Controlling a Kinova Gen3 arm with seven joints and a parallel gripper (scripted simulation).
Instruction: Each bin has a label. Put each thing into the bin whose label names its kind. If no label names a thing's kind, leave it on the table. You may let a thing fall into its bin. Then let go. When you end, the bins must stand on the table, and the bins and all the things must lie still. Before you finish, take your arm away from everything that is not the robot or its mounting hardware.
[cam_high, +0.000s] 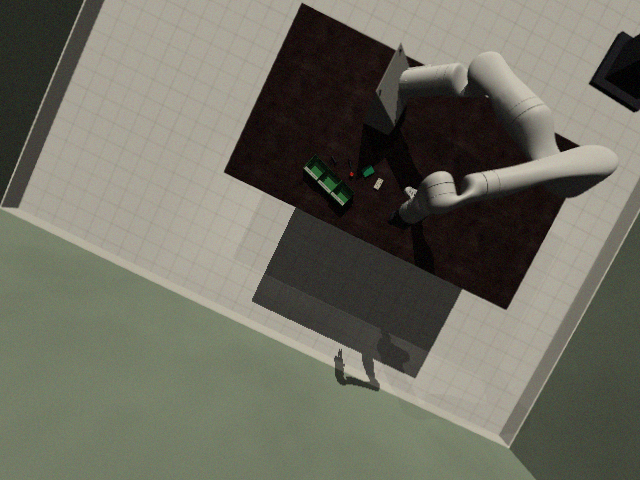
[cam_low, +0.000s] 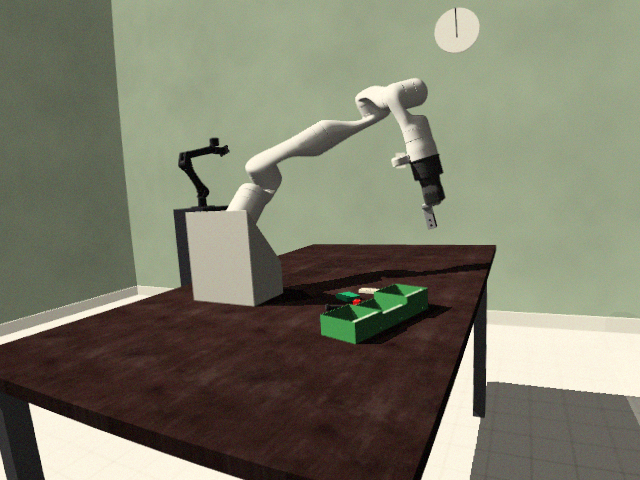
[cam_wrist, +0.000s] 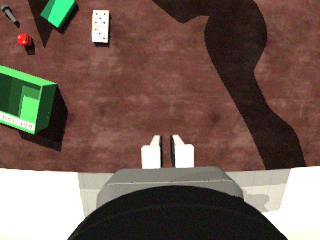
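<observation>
Right now my hand is 3 cm past the three-compartment green bin row, 32 cm to the left of it and 15 cm above it. Round my hand: white dotted tile 14 cm behind, 11 cm to the right, 17 cm below; then teal block 16 cm behind, 18 cm to the right, 17 cm below; then red die 11 cm behind, 24 cm to the right, 16 cm below.
</observation>
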